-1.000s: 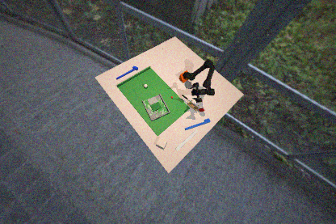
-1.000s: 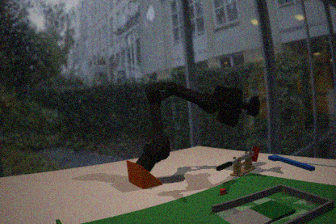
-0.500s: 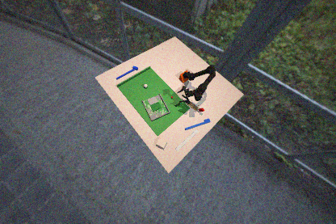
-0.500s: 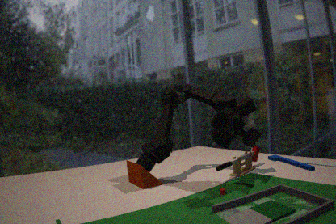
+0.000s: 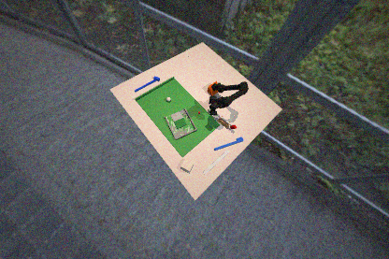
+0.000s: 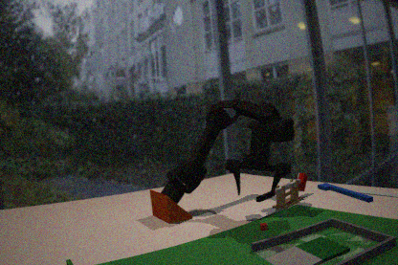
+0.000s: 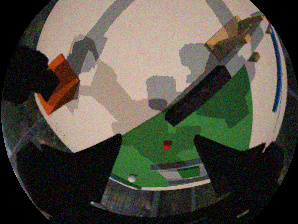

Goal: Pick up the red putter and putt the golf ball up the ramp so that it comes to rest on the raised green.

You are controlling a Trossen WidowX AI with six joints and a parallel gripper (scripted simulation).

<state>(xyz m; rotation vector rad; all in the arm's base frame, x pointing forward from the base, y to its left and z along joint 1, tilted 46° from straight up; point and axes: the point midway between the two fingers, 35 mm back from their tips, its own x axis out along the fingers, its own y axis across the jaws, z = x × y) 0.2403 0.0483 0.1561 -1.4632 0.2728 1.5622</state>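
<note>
My gripper tip is now 8 cm short of the red marker, 6 cm above it and 5 cm to the left of it. From my gripper tip the other things lie so: white golf ball 36 cm to the right, 20 cm ahead, 5 cm below; green mat 23 cm ahead, 20 cm to the right, 7 cm below; wooden stand 19 cm to the left, 4 cm below, 2 cm behind.
</note>
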